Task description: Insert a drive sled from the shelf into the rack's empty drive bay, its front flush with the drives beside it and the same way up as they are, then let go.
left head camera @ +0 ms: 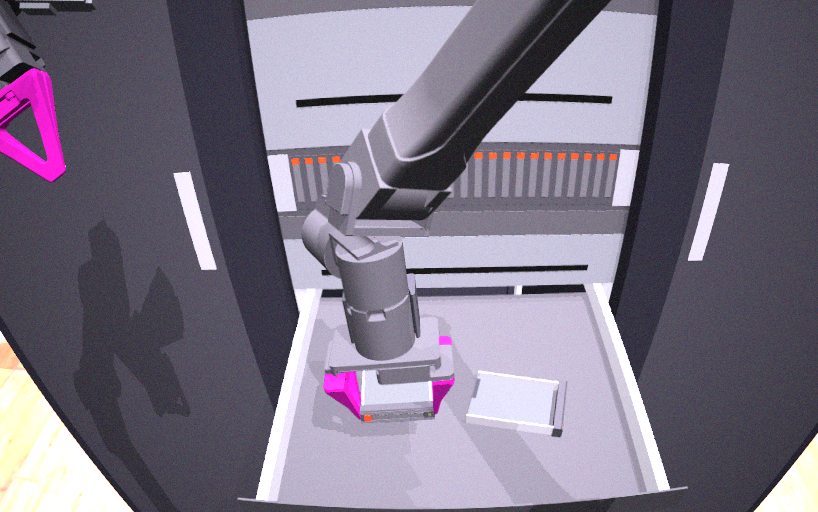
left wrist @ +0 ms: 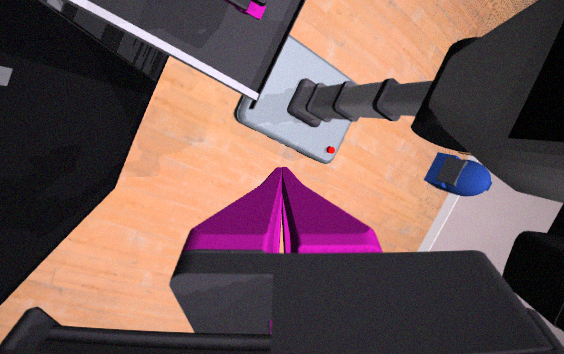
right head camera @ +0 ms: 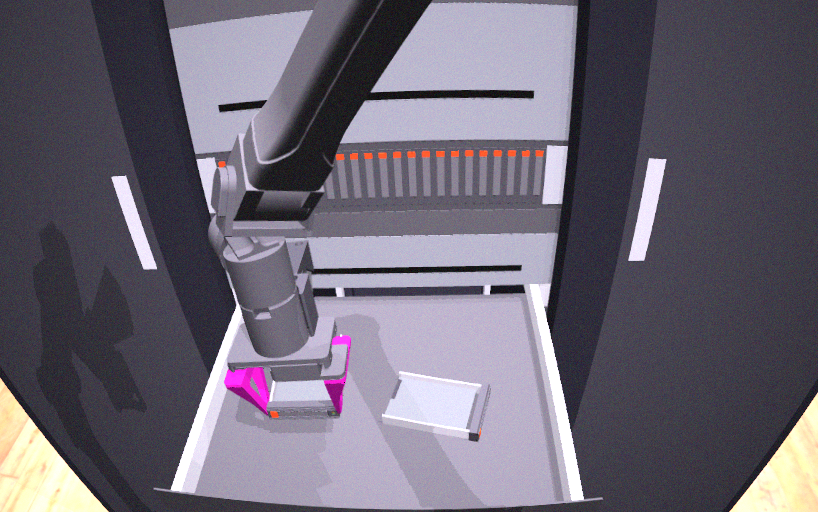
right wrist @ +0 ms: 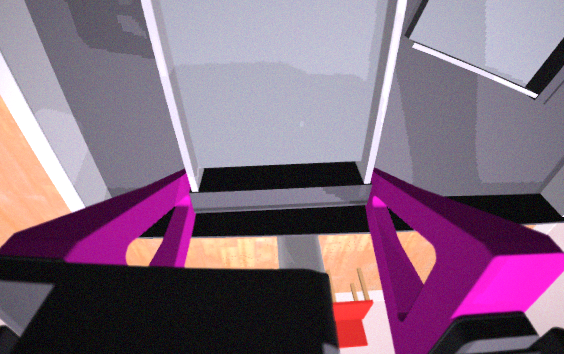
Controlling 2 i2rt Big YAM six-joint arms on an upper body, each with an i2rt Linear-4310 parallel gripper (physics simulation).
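Frame: origin at the left arm's base, x ahead, y left, z up, level; millimetres.
Where they show: left gripper, fingertip midpoint: [left head camera: 58, 177] [left wrist: 281, 177]; right gripper, fingertip midpoint: [left head camera: 397, 413] [right head camera: 304, 410] [right wrist: 281, 178].
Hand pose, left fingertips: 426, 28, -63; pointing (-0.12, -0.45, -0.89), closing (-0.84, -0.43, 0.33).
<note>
Things, the pixels of their top centre, and the offset from my left fingertips, as dx, dy, dz. "spot": a spot on its surface instead. Level surfaces: height alone.
- drive sled at its top centre: [right wrist: 279, 83] [left head camera: 396, 370] [right head camera: 306, 368] +105, -229, -309
- pulled-out shelf at its surface level: dz -399
- second sled at its top centre: [right wrist: 531, 19] [right head camera: 437, 400] [left head camera: 519, 398] +119, -376, -382
- grey base plate at its surface level: dz -1145
- column at a spot on its surface: [left wrist: 367, 100] spot: -414, -290, -571
My right gripper [left head camera: 397, 414] [right head camera: 303, 412] [right wrist: 281, 178] is shut on a drive sled [left head camera: 395, 395] [right head camera: 301, 392] [right wrist: 280, 110], with a magenta finger on each long side. It holds the sled roughly level, a little above the pulled-out shelf [left head camera: 338, 470] [right head camera: 253, 470]. The sled's dark front, with its orange tab at the left, faces the head cameras. A second sled [left head camera: 516, 398] [right head camera: 434, 401] [right wrist: 500, 35] lies on the shelf to the right. Upright drives [left head camera: 547, 178] [right head camera: 454, 178] with orange tabs stand in the rack. My right arm hides part of their row; the empty bay does not show. My left gripper [left wrist: 281, 177] is shut and empty.
Dark side panels [left head camera: 766, 301] [right head camera: 712, 301] flank the rack. White side walls [left head camera: 630, 386] [right head camera: 556, 386] edge the shelf. The left wrist view shows a grey base plate [left wrist: 280, 120] with a column [left wrist: 367, 100] and a blue object [left wrist: 470, 177]. A red object [right wrist: 352, 325] shows in the right wrist view.
</note>
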